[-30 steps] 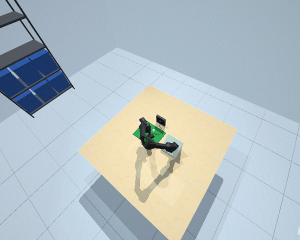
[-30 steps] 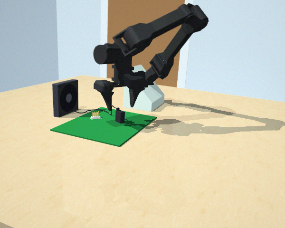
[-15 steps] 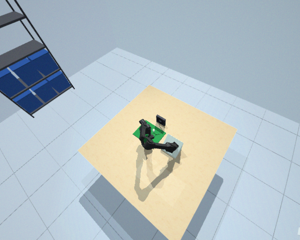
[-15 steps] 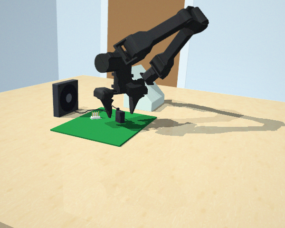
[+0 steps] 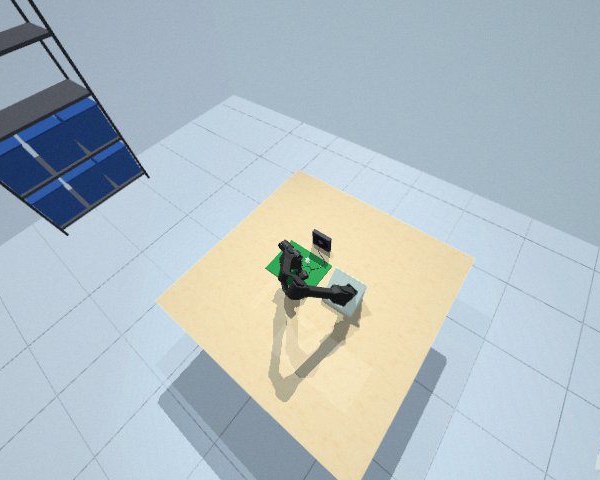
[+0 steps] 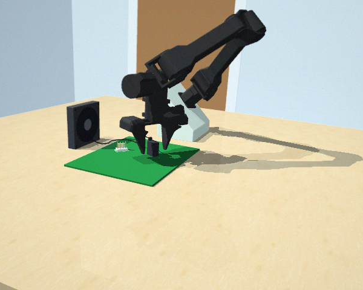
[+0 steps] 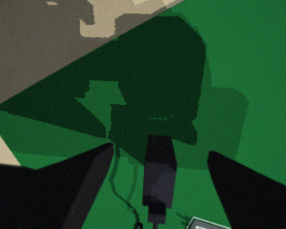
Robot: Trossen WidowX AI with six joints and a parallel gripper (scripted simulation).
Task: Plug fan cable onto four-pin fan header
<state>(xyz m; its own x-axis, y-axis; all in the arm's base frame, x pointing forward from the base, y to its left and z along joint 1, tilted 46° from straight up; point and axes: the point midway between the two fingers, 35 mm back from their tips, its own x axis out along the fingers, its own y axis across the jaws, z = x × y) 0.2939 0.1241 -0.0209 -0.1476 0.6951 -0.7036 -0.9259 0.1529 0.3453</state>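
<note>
Right now my gripper tip is 3 cm to the left of the green board, 3 cm short of it and 3 cm above it. Round my gripper tip: white four-pin fan header: 10 cm to the right, 2 cm below, 2 cm ahead; black fan plug: 1 cm to the right, 1 cm above; black fan: 22 cm to the right, 4 cm above, 3 cm ahead.
</note>
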